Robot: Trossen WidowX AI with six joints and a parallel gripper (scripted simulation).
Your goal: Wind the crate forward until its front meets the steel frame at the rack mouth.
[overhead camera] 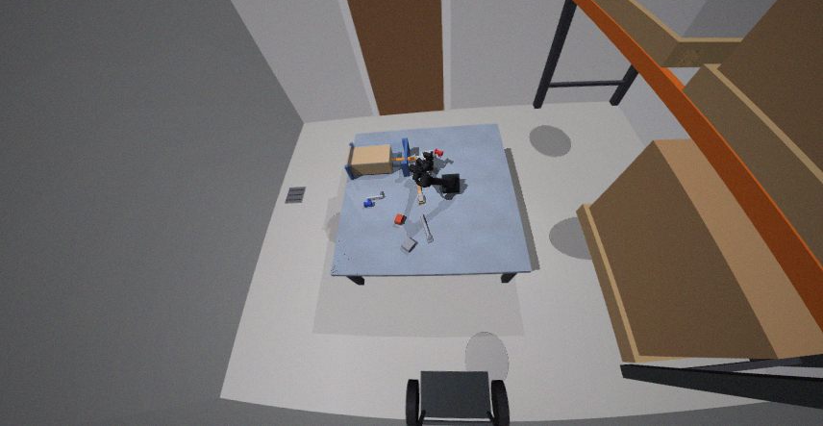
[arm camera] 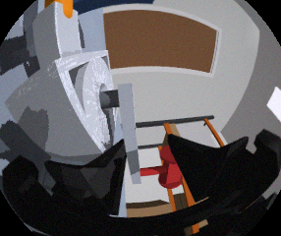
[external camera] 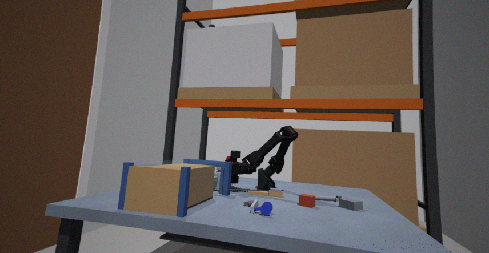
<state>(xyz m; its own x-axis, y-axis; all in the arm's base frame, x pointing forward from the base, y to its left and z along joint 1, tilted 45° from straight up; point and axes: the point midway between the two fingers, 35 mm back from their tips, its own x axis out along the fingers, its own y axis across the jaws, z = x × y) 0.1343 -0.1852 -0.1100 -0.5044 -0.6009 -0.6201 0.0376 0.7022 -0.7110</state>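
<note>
The winch handle is 1 cm to the left of my gripper tip, 1 cm below it and 1 cm behind it. The rest, counted from my gripper tip: blue frame (20 cm ahead, 3 cm to the right, 2 cm below); red knob (4 cm behind, 3 cm to the left, 2 cm above); grey winch (10 cm below, 3 cm to the right, 3 cm ahead).
</note>
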